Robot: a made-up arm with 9 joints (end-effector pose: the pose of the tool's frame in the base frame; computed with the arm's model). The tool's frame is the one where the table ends.
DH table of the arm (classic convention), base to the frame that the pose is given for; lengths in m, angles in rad. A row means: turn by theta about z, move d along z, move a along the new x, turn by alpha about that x. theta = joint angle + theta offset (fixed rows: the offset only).
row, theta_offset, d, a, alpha
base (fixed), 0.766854, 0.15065, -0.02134, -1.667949
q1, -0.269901, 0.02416, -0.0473, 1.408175
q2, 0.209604, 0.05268, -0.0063, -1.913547
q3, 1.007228, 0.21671, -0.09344, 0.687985
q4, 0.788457, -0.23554, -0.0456, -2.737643
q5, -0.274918, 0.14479, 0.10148, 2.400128
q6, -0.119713, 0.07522, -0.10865, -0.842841
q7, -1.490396, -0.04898, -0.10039, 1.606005
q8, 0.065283, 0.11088, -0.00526, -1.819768
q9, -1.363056, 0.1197, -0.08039, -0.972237
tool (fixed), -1.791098, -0.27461, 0, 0
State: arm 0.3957 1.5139 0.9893 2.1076 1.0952 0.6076 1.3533 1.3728 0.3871
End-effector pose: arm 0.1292 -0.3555 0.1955 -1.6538 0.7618 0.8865
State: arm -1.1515 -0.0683 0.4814 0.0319 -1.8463 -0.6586 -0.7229 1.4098 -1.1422
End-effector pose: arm -0.1856 -0.1190 -0.1016 -1.1055 -1.8723 1.7343
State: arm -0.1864 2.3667 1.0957 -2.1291 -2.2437 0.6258 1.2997 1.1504 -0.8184
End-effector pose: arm 0.0980 0.0277 0.2619 -0.9134 -1.2216 1.5009
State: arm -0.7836 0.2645 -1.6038 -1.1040 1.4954 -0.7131 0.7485 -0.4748 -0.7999
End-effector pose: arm 0.3639 0.1818 0.3338 0.7997 -1.8331 -0.1768
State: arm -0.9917 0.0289 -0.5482 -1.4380 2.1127 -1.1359 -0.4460 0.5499 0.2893
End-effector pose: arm 0.4152 -0.2883 -0.2182 1.2858 -0.4893 -1.7698
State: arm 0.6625 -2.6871 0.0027 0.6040 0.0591 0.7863 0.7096 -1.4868 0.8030
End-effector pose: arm -0.0500 -0.0544 0.3664 -2.2799 -0.2084 -0.2252
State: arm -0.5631 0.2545 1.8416 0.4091 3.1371 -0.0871 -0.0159 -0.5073 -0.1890
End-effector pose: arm -0.3977 -0.2273 0.5833 -2.3119 1.3041 -0.4487
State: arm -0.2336 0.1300 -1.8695 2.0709 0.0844 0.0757 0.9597 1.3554 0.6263
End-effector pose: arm 0.0366 0.3271 0.2196 1.1397 -0.4136 1.2532
